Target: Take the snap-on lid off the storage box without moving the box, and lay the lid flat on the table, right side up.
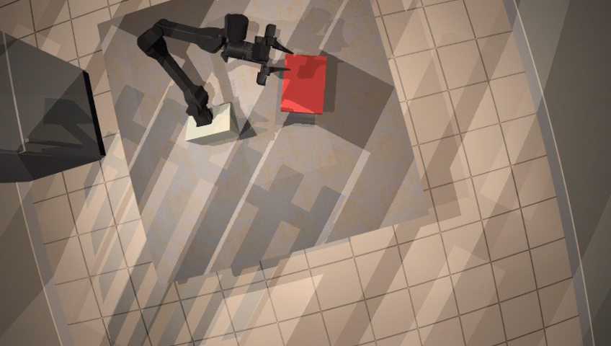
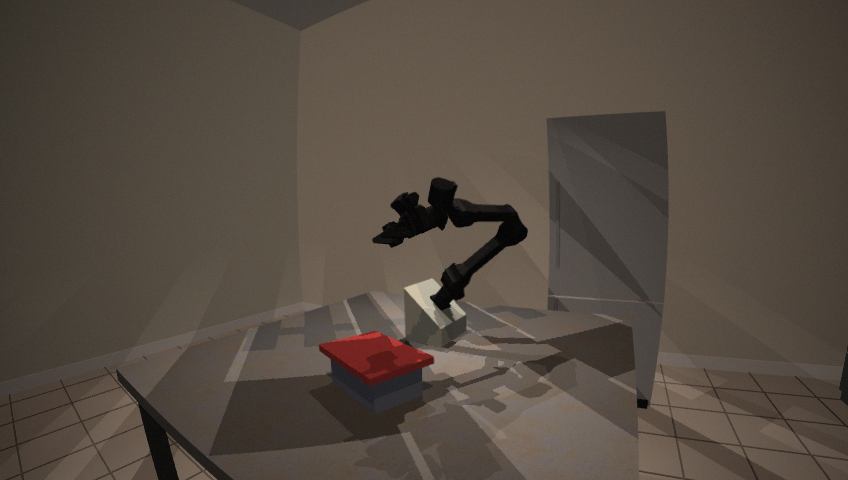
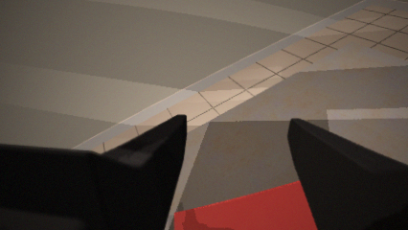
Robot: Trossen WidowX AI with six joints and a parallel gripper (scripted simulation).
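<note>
My gripper tip is now 4 cm short of the lid and 27 cm above it. The rest, counted from my gripper tip: blue-grey storage box (4 cm ahead, 32 cm below).
</note>
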